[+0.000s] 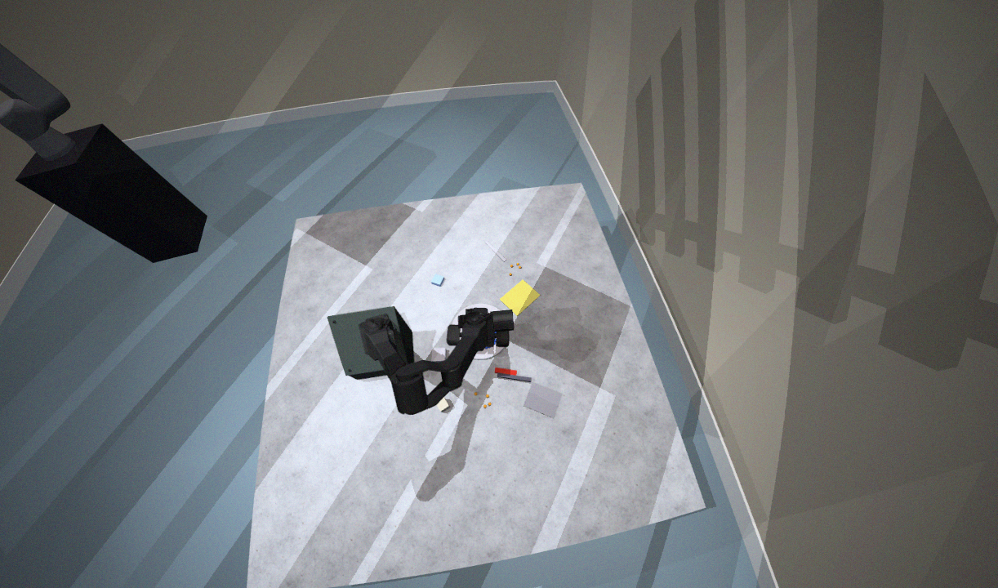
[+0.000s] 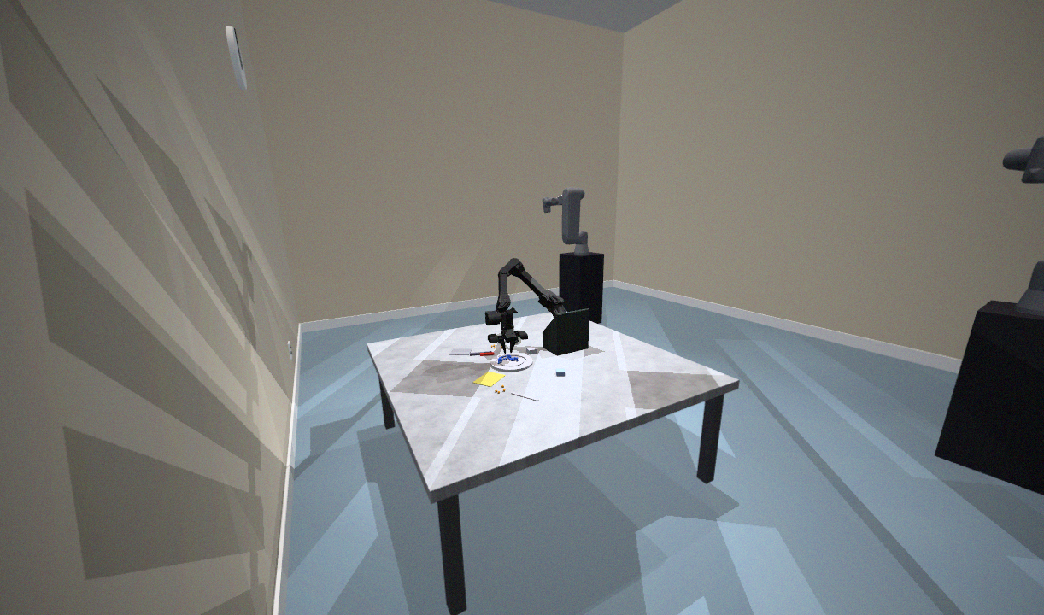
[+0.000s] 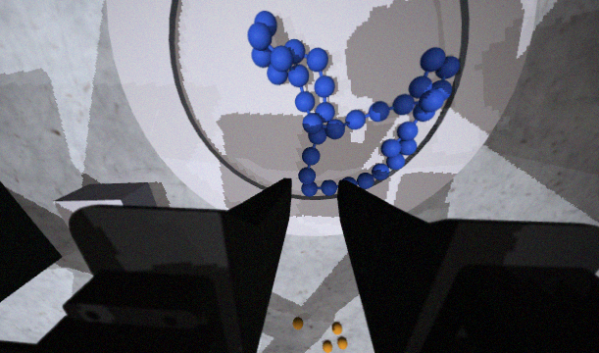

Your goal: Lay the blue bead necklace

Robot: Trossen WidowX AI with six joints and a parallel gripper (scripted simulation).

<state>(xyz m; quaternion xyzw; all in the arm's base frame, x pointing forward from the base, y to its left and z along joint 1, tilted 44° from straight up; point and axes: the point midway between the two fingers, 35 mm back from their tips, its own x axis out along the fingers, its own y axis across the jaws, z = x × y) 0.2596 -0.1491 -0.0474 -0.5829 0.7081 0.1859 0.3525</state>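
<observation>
My gripper tip is now 5 cm to the right of the round white bead board, 2 cm above it and 1 cm short of it. Round my gripper tip: cream cube (16 cm to the right, 15 cm behind, 1 cm below); yellow sheet (18 cm ahead, 14 cm to the left, 3 cm below); grey tool (12 cm to the right, 7 cm ahead, 2 cm below).
</observation>
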